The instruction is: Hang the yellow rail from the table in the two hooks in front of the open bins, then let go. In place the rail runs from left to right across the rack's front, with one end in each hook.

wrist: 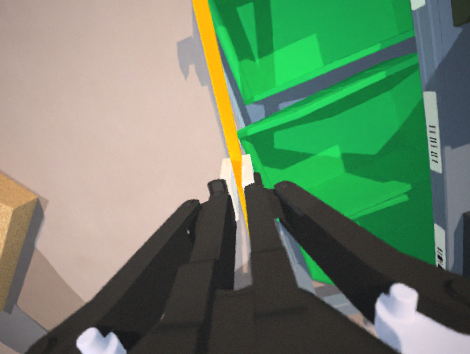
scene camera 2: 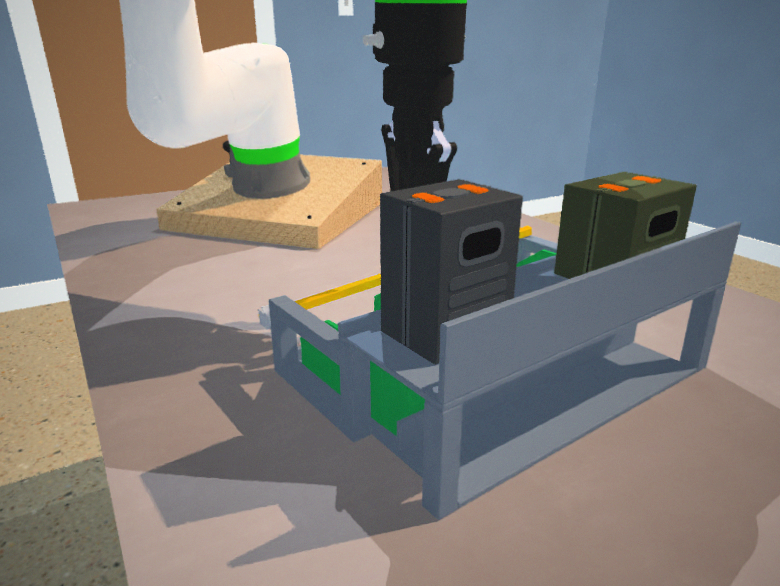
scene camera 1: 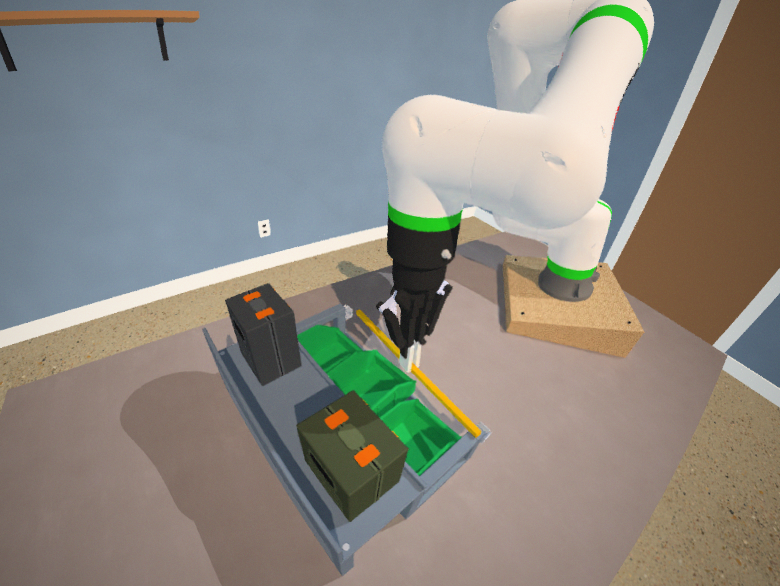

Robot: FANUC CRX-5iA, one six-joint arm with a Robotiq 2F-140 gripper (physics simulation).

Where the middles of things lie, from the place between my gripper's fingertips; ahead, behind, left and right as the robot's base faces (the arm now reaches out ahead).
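There is the yellow rail (scene camera 1: 466, 422), and my gripper is 1 cm to the left of it.
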